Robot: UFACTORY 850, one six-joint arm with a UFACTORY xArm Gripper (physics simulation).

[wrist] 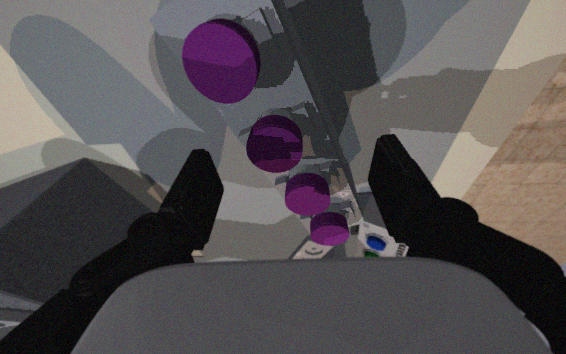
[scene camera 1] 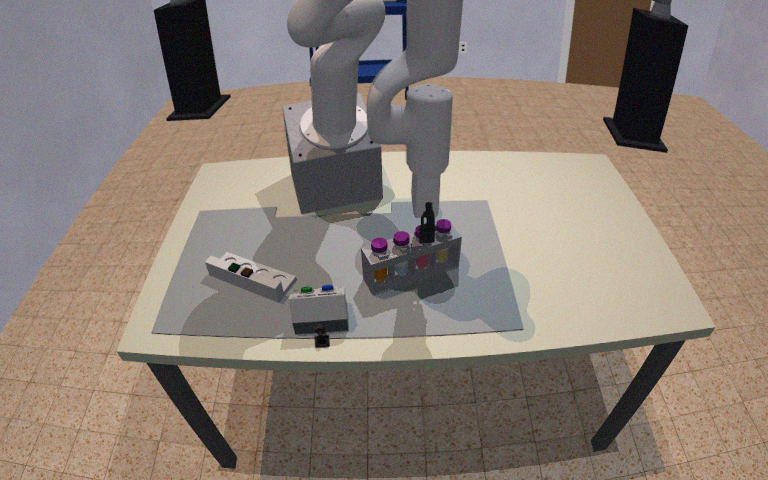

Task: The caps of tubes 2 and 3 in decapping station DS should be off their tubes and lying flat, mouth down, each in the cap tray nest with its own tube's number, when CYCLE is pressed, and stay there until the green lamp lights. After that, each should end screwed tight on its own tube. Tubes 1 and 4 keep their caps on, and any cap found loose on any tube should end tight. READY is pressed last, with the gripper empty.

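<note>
Four purple caps sit on the tubes in the clear station rack (scene camera 1: 373,283). Left to right in the scene view they are the first (scene camera 1: 378,245) (wrist: 329,228), second (scene camera 1: 400,238) (wrist: 307,194), third (scene camera 1: 419,232) (wrist: 275,144) and fourth (scene camera 1: 443,225) (wrist: 221,60). The tube numbers are not readable. My gripper (scene camera 1: 427,240) (wrist: 291,164) is wide open and empty, by the third cap, which it partly hides in the scene view. Whether a finger touches it cannot be told. The white cap tray (scene camera 1: 249,283) (wrist: 313,251) shows round nests without caps. The button box (scene camera 1: 318,310) has a green button (scene camera 1: 306,289) (wrist: 371,255) and a blue button (scene camera 1: 327,287) (wrist: 375,243).
The tray and button box stand left of the rack on a grey mat (scene camera 1: 186,316). Small dark green and brown squares (scene camera 1: 246,271) show on the tray. A small black device (scene camera 1: 321,339) stands in front of the button box. The robot's base (scene camera 1: 336,178) stands behind.
</note>
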